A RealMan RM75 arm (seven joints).
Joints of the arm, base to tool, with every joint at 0 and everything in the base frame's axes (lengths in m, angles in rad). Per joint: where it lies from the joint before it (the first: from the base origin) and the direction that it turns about. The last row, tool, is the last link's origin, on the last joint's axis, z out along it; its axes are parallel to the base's.
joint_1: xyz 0 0 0.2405 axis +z
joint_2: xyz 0 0 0 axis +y
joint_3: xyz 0 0 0.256 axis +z
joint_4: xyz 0 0 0 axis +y
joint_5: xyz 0 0 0.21 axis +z
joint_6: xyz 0 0 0 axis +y
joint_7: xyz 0 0 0.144 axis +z
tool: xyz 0 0 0
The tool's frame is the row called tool.
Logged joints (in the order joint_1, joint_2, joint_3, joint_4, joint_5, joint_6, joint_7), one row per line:
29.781 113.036 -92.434 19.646 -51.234 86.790 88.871
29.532 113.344 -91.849 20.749 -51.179 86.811 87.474
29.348 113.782 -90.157 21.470 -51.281 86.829 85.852
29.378 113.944 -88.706 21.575 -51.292 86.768 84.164
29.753 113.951 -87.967 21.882 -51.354 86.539 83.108
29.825 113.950 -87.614 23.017 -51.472 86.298 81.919
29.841 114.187 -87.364 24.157 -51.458 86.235 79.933
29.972 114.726 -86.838 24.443 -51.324 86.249 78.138
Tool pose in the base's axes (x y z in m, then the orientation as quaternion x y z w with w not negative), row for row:
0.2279 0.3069 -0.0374 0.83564 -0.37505 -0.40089 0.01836
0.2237 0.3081 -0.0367 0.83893 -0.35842 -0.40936 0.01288
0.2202 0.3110 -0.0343 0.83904 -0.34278 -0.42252 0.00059
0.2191 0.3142 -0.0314 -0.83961 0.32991 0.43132 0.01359
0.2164 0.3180 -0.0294 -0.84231 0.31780 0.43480 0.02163
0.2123 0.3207 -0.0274 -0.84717 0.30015 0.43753 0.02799
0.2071 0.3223 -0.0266 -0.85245 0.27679 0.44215 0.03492
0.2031 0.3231 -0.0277 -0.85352 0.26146 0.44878 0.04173
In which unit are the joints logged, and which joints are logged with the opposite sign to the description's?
The joints are logged in degrees. Opposite sign: joint_4, joint_6.
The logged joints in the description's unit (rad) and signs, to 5 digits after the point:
0.51978 1.97285 -1.61328 -0.34289 -0.89420 -1.51477 1.55109
0.51543 1.97823 -1.60307 -0.36214 -0.89324 -1.51514 1.52671
0.51222 1.98587 -1.57354 -0.37472 -0.89502 -1.51545 1.49840
0.51274 1.98870 -1.54821 -0.37655 -0.89521 -1.51439 1.46894
0.51929 1.98882 -1.53531 -0.38191 -0.89630 -1.51039 1.45051
0.52054 1.98880 -1.52915 -0.40172 -0.89836 -1.50618 1.42976
0.52082 1.99294 -1.52479 -0.42162 -0.89811 -1.50508 1.39509
0.52311 2.00235 -1.51561 -0.42661 -0.89577 -1.50533 1.36377

